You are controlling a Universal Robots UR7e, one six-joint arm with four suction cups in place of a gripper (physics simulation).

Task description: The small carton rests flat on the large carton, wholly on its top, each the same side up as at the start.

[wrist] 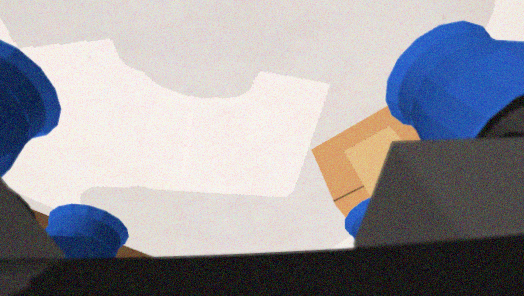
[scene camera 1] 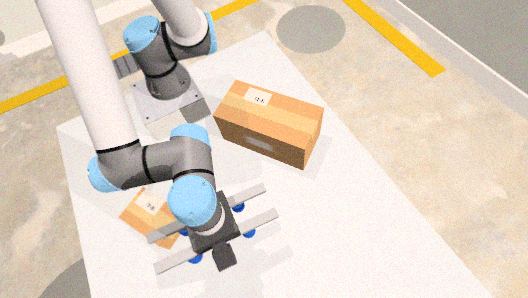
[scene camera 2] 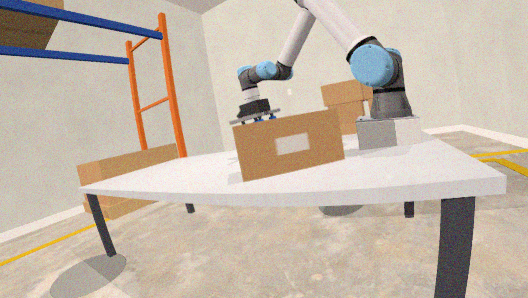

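Pixels of known places: hand, tool point: [wrist: 231,169]; arm's base, link origin: [scene camera 1: 170,84] [scene camera 2: 391,116].
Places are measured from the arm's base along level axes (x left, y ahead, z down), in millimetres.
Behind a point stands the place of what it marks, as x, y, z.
Note:
The small carton [scene camera 1: 150,220] @[-184, 443, 18] [wrist: 369,150] @[-132, 489, 54] lies flat on the table, label up, partly covered by my gripper in scene camera 1 and the wrist view. It does not show in scene camera 2. The large carton [scene camera 1: 272,117] @[255, 335, -57] [scene camera 2: 265,150] @[356, 318, 22] stands on the table nearer the robot base, label and tape on top, with no carton on it. A brown strip of it [wrist: 134,251] @[142, 297, 91] seems to show in the wrist view. My gripper [scene camera 1: 216,232] @[-7, 567, -38] [scene camera 2: 258,120] is raised above the table beside the small carton, cups down. No carton hangs from the cups, so it counts as open.
The white table [scene camera 1: 350,240] @[309, 718, 94] [scene camera 2: 420,172] @[393, -53, 94] carries the robot base [scene camera 1: 167,85] @[-1, 61, -58] [scene camera 2: 392,104] @[69, -12, -41]. In scene camera 2, stacked cartons [scene camera 2: 347,117] show behind the table, more cartons [scene camera 2: 135,165] at the left, and a rack [scene camera 2: 170,90] with orange posts.

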